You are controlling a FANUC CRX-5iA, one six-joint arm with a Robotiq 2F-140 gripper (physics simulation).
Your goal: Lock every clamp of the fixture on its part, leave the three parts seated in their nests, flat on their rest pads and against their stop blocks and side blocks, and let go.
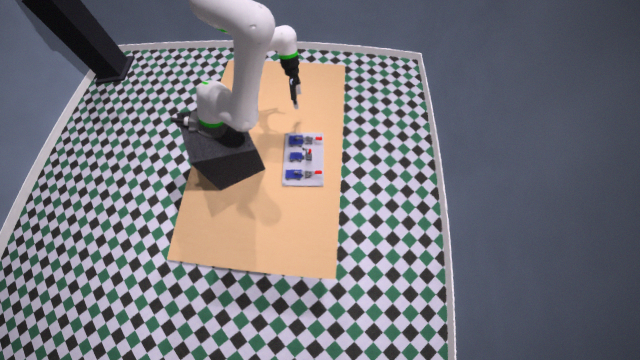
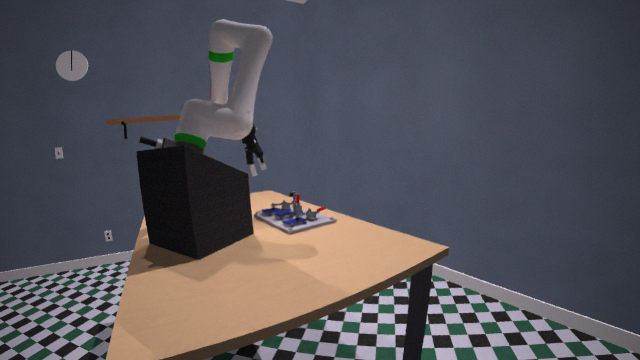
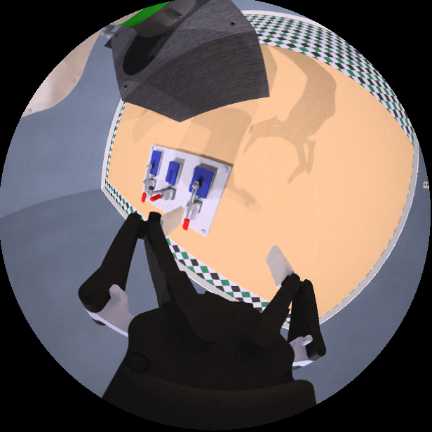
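Where they show: gripper, between the fingertips: (image 1: pixel 298 101) (image 2: pixel 259 172); arm's base, origin of its link: (image 1: pixel 211 127).
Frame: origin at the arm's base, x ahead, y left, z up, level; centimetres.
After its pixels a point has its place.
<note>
The fixture plate (image 1: pixel 302 165) @[x 43.5, y -9.8, z -28.9 cm] (image 2: pixel 290 231) @[x 32.2, y -21.4, z -29.3 cm] (image 3: pixel 218 186) lies on the table with three blue parts in a row. The end part nearest my gripper (image 1: pixel 296 140) (image 3: pixel 227 235) and the opposite end part (image 1: pixel 294 174) @[x 38.9, y -15.9, z -27.3 cm] (image 3: pixel 156 161) have clamp arms down over them, red handles pointing outward. The middle part (image 1: pixel 296 156) @[x 40.3, y -5.1, z -26.3 cm] (image 3: pixel 173 171) is uncovered; its clamp (image 1: pixel 309 156) @[x 47.9, y -5.7, z -23.5 cm] (image 3: pixel 169 193) has its arm raised and its red handle (image 2: pixel 298 199) @[x 47.8, y -5.6, z -21.5 cm] upright. Exact seating is too small to tell. My gripper (image 1: pixel 297 98) @[x 42.7, y 21.9, z -10.3 cm] (image 2: pixel 258 169) @[x 42.7, y 21.9, z -10.3 cm] (image 3: pixel 227 235) is open and empty, above and to one side of the plate.
The dark robot pedestal (image 1: pixel 225 167) @[x 5.7, y -17.9, z -9.9 cm] (image 2: pixel 195 205) @[x -2.4, y -21.7, z -12.9 cm] (image 3: pixel 200 80) stands beside the plate, on the side of the blue parts. The wooden table (image 1: pixel 300 235) @[x 41.2, y -49.6, z -30.4 cm] (image 2: pixel 250 285) @[x 2.4, y -47.5, z -30.4 cm] (image 3: pixel 345 200) carries both. The red handles point toward the table's long edge.
</note>
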